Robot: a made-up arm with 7 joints. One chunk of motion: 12 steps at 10 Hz.
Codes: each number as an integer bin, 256 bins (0 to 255) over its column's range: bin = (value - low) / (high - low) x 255, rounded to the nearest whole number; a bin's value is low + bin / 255 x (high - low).
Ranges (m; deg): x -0.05..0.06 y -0.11..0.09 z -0.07..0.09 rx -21..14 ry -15..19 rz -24..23
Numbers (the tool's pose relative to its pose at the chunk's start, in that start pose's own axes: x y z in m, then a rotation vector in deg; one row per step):
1: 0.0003 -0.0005 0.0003 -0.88 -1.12 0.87
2: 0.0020 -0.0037 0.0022 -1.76 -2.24 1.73
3: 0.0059 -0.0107 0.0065 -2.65 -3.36 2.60
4: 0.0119 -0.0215 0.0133 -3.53 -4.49 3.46
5: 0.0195 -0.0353 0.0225 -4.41 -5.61 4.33
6: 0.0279 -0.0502 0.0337 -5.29 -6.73 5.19
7: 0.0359 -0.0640 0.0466 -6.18 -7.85 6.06
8: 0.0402 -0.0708 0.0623 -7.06 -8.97 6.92
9: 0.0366 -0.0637 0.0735 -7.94 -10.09 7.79
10: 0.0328 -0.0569 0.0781 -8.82 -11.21 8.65
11: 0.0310 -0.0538 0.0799 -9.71 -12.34 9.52
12: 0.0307 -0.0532 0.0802 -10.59 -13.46 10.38
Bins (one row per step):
1: 117 140 112 147 104 135
2: 121 136 115 140 96 140
3: 130 127 122 134 87 144
4: 143 113 133 127 79 149
5: 161 95 147 121 70 154
6: 181 76 165 114 62 158
7: 199 59 186 108 54 163
8: 209 50 211 102 45 168
9: 201 59 229 95 37 172
10: 192 68 236 89 28 177
11: 188 72 239 82 20 182
12: 187 72 239 76 12 187

